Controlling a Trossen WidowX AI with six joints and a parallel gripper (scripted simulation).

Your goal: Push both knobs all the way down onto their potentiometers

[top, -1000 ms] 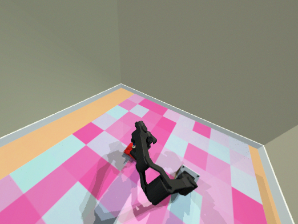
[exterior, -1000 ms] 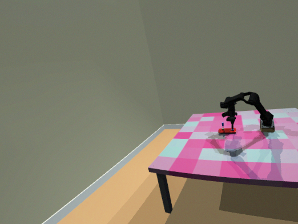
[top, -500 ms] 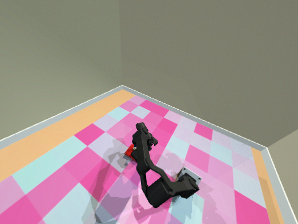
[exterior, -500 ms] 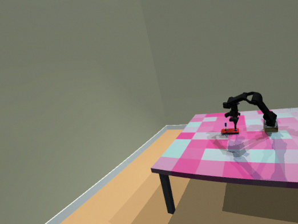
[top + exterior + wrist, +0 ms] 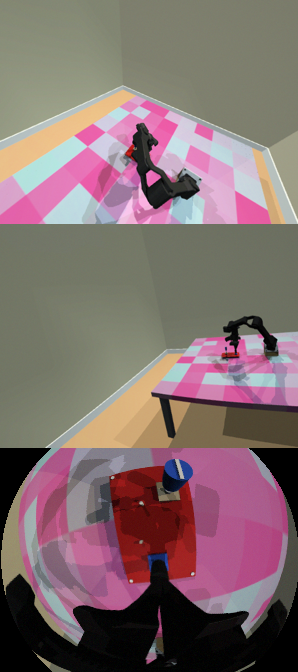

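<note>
Now: gripper tip 9 cm short of the blue knob, 1 cm to the left of it and 1 cm below it.
</note>
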